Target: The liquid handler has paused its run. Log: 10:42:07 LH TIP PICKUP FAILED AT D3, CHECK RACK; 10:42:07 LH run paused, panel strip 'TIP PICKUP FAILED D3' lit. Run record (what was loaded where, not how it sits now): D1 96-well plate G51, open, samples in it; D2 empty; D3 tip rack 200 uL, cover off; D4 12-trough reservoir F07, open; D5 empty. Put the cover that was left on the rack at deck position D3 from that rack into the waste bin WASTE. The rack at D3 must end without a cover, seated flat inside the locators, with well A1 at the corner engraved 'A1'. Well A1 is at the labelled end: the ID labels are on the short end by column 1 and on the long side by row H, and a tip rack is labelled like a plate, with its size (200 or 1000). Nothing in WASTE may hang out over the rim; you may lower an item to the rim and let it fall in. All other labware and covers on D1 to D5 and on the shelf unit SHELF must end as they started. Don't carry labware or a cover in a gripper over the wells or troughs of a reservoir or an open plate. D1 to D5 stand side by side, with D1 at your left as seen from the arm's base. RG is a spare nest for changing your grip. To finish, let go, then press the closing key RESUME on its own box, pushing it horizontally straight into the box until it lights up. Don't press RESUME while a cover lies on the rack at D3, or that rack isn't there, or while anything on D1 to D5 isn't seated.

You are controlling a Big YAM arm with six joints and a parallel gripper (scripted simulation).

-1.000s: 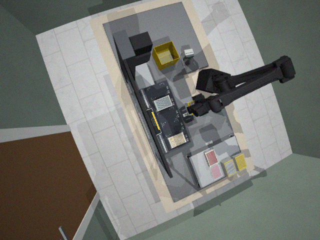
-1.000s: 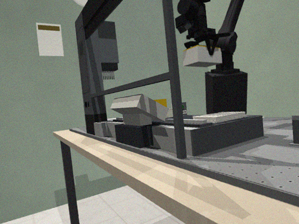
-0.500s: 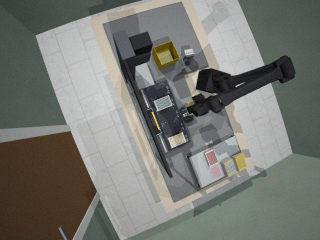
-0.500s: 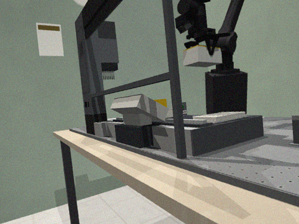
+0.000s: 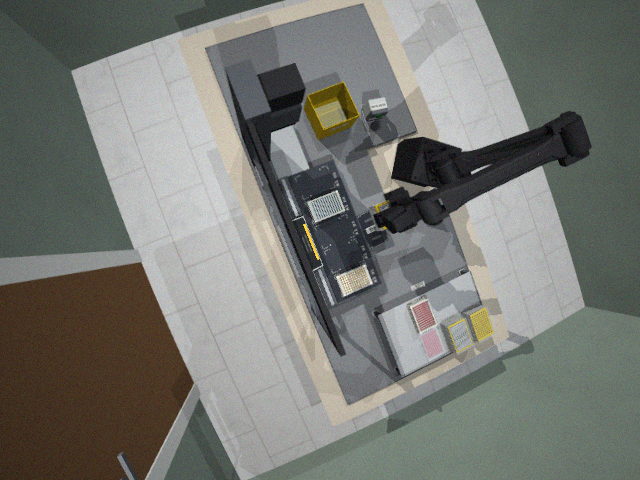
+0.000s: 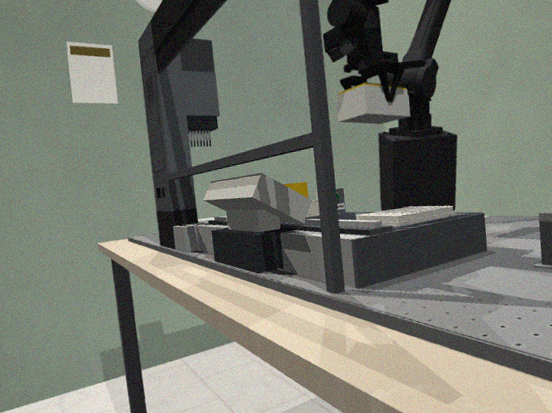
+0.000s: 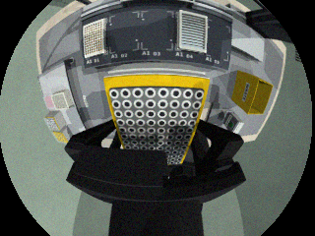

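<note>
Right now my hand is 1 cm to the left of the yellow-framed tip rack and 1 cm below it. Also, from my hand: gantry post: 31 cm to the left, 30 cm ahead, 5 cm below; then cream plate: 23 cm to the left, 22 cm below, 13 cm ahead; then resume box: 41 cm to the right, 22 cm below, 11 cm behind.
</note>
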